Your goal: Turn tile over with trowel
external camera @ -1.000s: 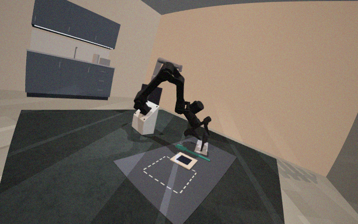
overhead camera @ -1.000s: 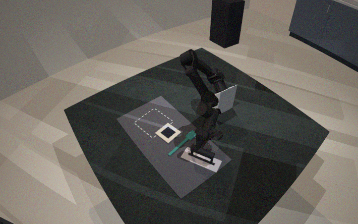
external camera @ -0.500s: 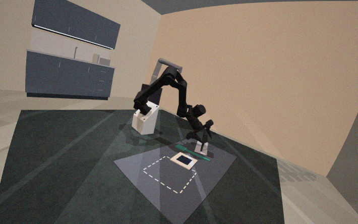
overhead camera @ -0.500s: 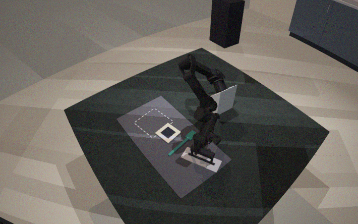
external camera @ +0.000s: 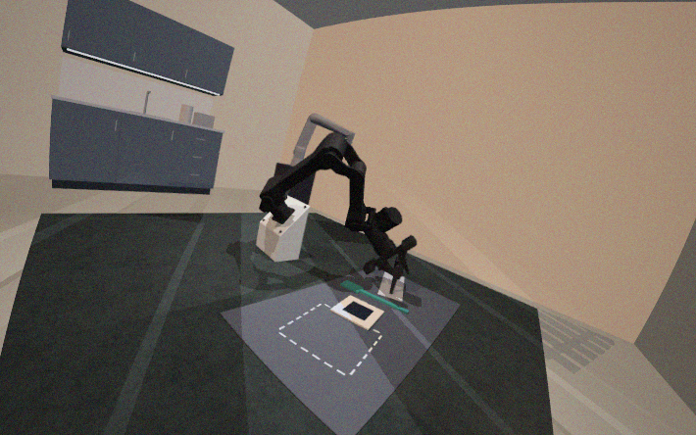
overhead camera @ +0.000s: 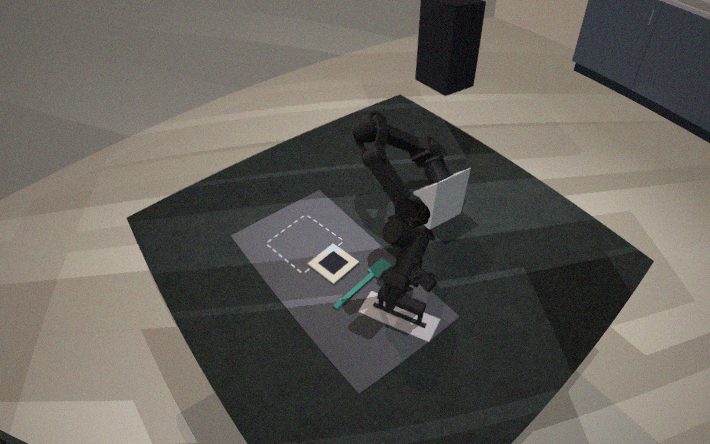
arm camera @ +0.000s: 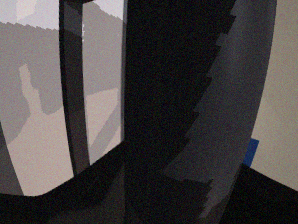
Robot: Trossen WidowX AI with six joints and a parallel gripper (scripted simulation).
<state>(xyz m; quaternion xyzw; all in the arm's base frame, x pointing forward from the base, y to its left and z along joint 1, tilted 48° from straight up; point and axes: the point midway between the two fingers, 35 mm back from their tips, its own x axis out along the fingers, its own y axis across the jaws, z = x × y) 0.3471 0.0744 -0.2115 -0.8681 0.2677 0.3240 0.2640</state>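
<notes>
Now: gripper tip 14 cm to the left of the teal flat tool, 5 cm above it and 4 cm past it. Round my gripper tip: trowel (2 cm behind, 1 cm to the right, 1 cm below); grey mat (20 cm to the right, 7 cm below, 2 cm ahead); tile (24 cm to the right, 4 cm below, 1 cm ahead).
</notes>
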